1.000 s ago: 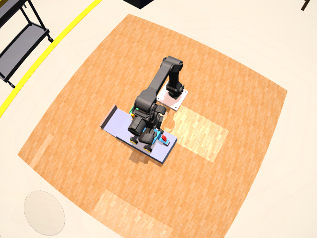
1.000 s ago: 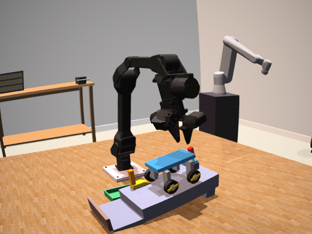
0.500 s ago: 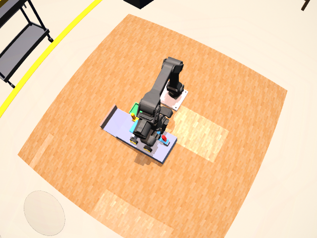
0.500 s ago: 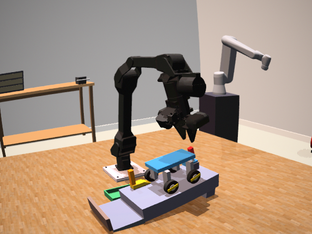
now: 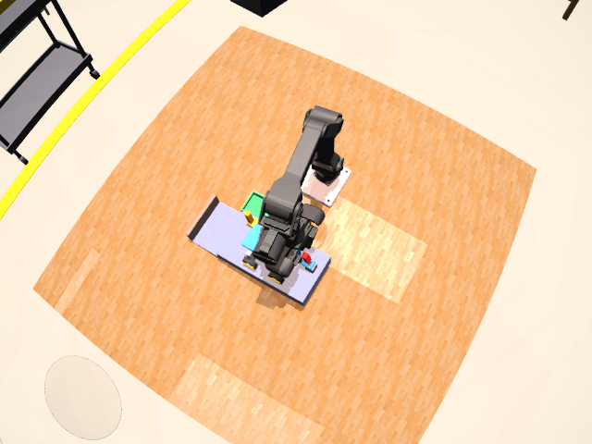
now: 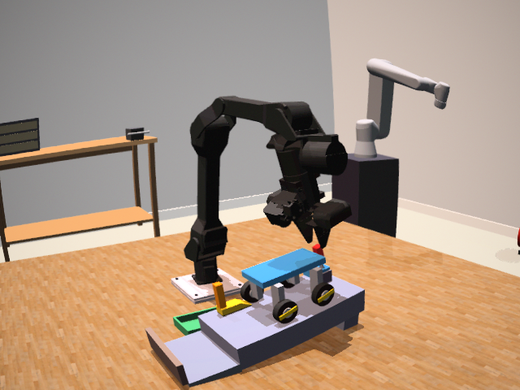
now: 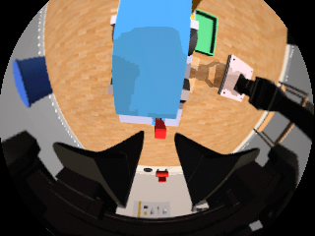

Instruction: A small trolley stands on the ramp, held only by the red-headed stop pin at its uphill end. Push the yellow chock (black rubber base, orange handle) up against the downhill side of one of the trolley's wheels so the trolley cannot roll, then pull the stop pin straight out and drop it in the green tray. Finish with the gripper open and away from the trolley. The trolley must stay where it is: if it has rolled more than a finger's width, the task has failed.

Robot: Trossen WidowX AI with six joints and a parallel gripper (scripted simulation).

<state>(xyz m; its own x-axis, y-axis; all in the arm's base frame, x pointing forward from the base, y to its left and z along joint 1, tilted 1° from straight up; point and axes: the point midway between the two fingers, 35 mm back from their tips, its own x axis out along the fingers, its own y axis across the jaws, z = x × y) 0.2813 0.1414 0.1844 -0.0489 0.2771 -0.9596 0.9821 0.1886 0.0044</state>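
The red-headed stop pin lies 4 cm below my gripper tip and 1 cm to the left of it. The rest, counted from my gripper tip: blue-topped trolley 8 cm to the right, 6 cm below, 3 cm ahead; grey ramp 12 cm below, 8 cm to the right, 3 cm ahead; yellow chock 18 cm to the right, 9 cm below.
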